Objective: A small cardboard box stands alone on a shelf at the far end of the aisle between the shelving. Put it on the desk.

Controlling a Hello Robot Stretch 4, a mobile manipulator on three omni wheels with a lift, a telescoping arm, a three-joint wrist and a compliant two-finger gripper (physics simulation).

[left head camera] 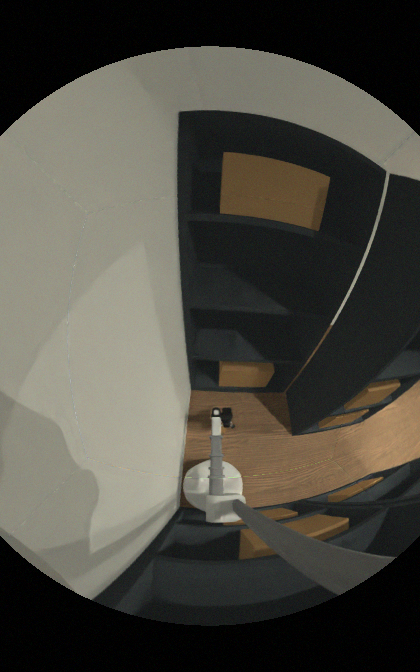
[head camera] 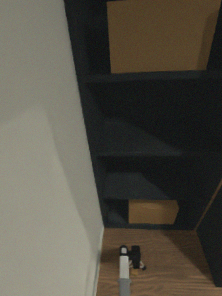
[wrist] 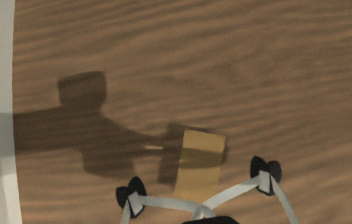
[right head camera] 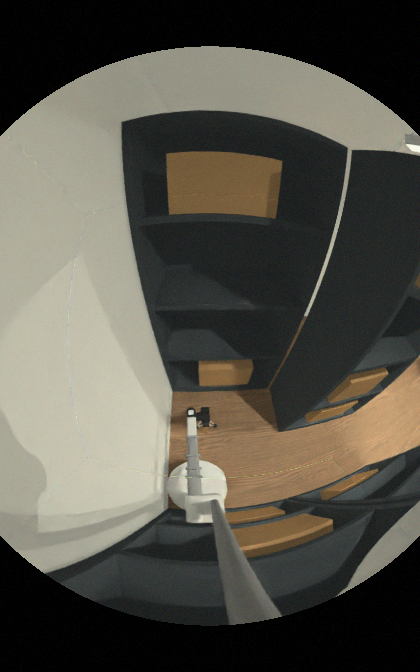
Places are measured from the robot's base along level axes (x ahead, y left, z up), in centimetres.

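Pixels of known places: gripper, fingertip midpoint: [wrist: 197, 180].
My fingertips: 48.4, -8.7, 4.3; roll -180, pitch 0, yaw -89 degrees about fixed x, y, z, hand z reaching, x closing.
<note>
Behind a point stands the place of what it marks, as x, y, z.
The small cardboard box [wrist: 201, 160] @[50.5, -9.6, 3.3] lies on the wood floor [wrist: 280, 75] @[60.4, -24.1, -2.7] in the wrist view, with a narrow face turned up and a shadow band across it. My gripper [wrist: 197, 180] @[48.4, -8.7, 4.3] [head camera: 137, 267] @[48.4, -8.7, 4.3] [right head camera: 206, 426] is open above the box, one fingertip to the left of it and one to the right, both apart from it. The near end of the box is hidden behind the finger links. In the head view a small part of the box [head camera: 134, 272] @[46.1, -8.2, 3.3] shows beside the gripper, low in front of the shelving. The desk does not show in these views.
A dark shelf unit [head camera: 150, 153] @[84.9, -18.4, 95.2] stands ahead with a large box [head camera: 160, 37] @[86.9, -18.4, 155.6] high up and another box [head camera: 152, 212] @[86.6, -27.0, 25.6] on its lowest shelf. A pale wall [head camera: 40, 175] @[38.9, 23.5, 123.2] runs close on the left. A dark panel [left head camera: 350, 340] stands right; more shelving with boxes [left head camera: 295, 535] lies behind my base [left head camera: 195, 485].
</note>
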